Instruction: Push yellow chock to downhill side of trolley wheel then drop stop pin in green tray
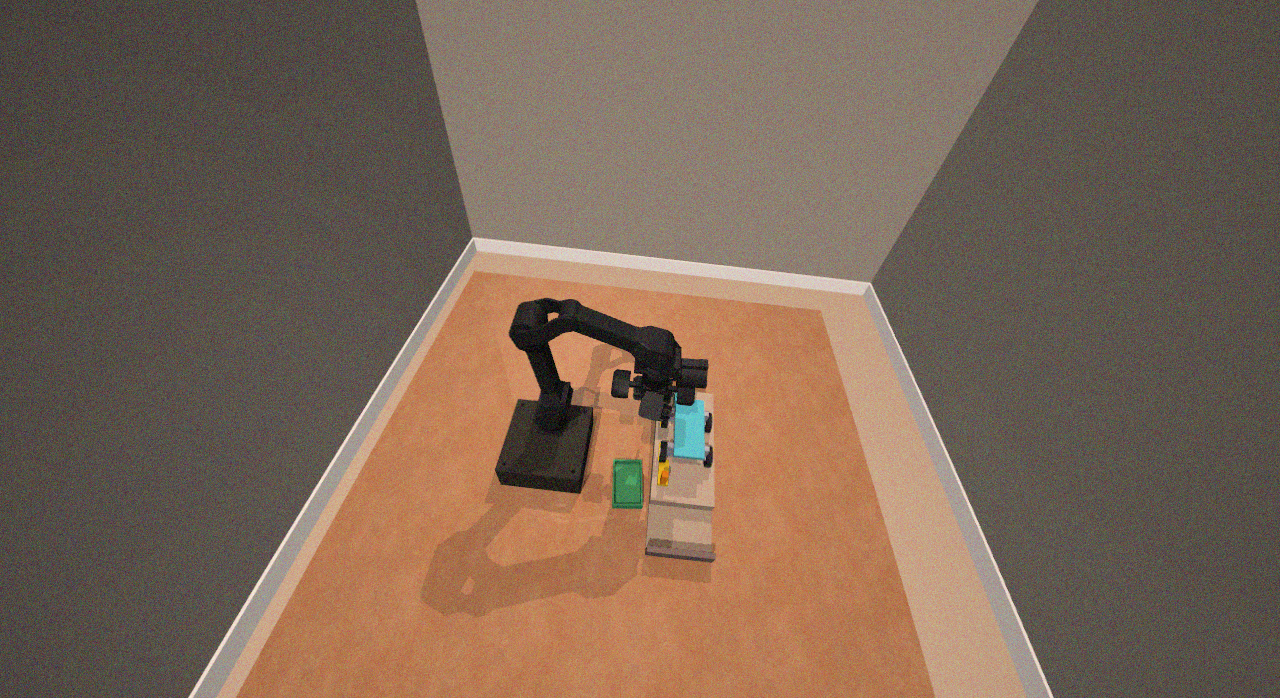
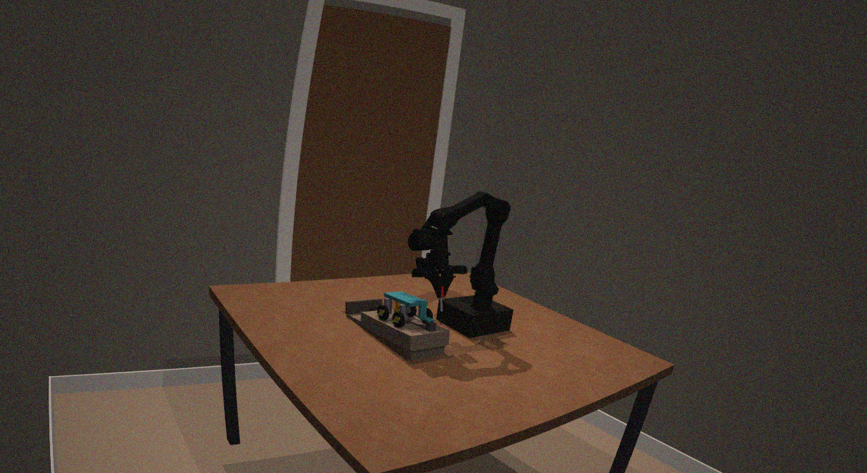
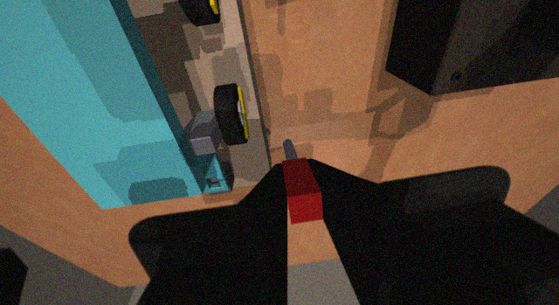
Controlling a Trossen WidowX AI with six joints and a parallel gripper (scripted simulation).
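Right now the green tray is 17 cm below my gripper tip, 15 cm to the right of it and 3 cm behind it. Also, from my gripper tip: red-headed stop pin: right at my gripper tip; trolley: 10 cm ahead, 5 cm to the right, 5 cm below; grey ramp: 12 cm below, 10 cm ahead, 5 cm to the right.
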